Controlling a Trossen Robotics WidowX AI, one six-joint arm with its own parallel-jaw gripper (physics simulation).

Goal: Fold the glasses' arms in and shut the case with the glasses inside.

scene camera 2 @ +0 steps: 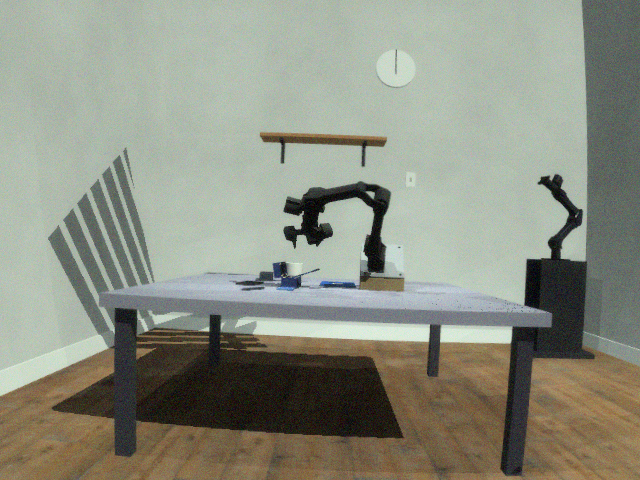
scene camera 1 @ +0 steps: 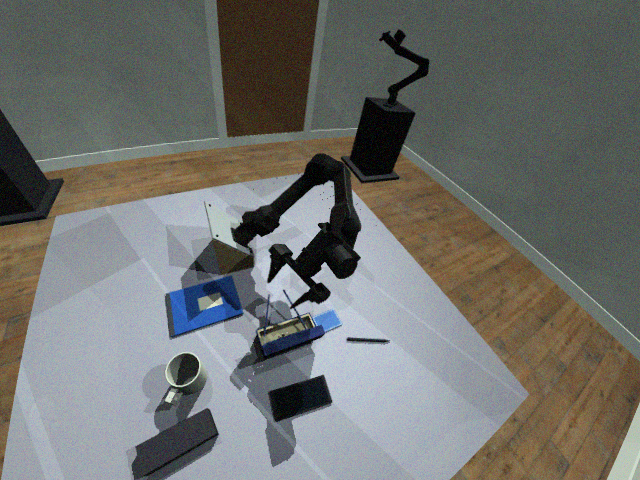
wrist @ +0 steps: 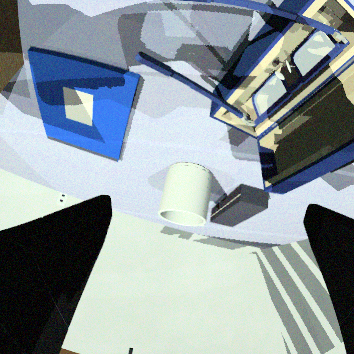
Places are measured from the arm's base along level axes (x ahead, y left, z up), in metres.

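Where they show: gripper, fingertip midpoint: (scene camera 2: 305, 247) (scene camera 1: 279, 295) (wrist: 213, 211); arm's base at its link origin: (scene camera 2: 376, 265) (scene camera 1: 239, 238).
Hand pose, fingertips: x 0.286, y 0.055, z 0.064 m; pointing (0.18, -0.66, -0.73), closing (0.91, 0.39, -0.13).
Things, the pixels of their top centre, and the offset from my fingertips. "spot": a spot on its surface instead.
- blue book at its top centre: (wrist: 78, 115) (scene camera 1: 203, 303) (scene camera 2: 337, 283) dx -0.123, dy -0.203, dz -0.152 m
- white mug at a spot on its surface: (wrist: 187, 192) spot: dx +0.072, dy -0.222, dz -0.105 m
- dark box at its top centre: (wrist: 235, 215) (scene camera 1: 176, 440) (scene camera 2: 266, 272) dx +0.219, dy -0.300, dz -0.125 m
- black phone at its top centre: (scene camera 1: 301, 396) (scene camera 2: 250, 282) dx +0.223, dy -0.004, dz -0.152 m
- pen at its top centre: (scene camera 1: 370, 339) dx +0.151, dy +0.249, dz -0.151 m
- light blue flat piece at its top centre: (scene camera 1: 327, 320) dx +0.048, dy +0.148, dz -0.155 m
The blue case (scene camera 1: 292, 342) (scene camera 2: 291, 282) (wrist: 320, 131) stands open on the table, its cream-lined tray facing up and its lid swung back on the side away from the arm's base. The glasses (wrist: 270, 95) lie in the tray, lenses visible in the wrist view. Both glasses' arms are unfolded and stick out over the tray's edge towards the base side; one arm (scene camera 1: 267, 311) (wrist: 190, 88) and the other arm (scene camera 1: 292, 303) (wrist: 280, 10) stand apart. My gripper (scene camera 1: 280, 294) (scene camera 2: 306, 245) (wrist: 213, 211) is open and empty, above the table and clear of the case and glasses.
A blue book (scene camera 1: 180, 315) (wrist: 107, 122), a white mug (scene camera 1: 193, 379) (wrist: 187, 192) and a dark box (scene camera 1: 175, 441) (wrist: 242, 207) lie to one side. A black phone (scene camera 1: 299, 397), a pen (scene camera 1: 368, 339) and a light blue flat piece (scene camera 1: 330, 319) are near the case.
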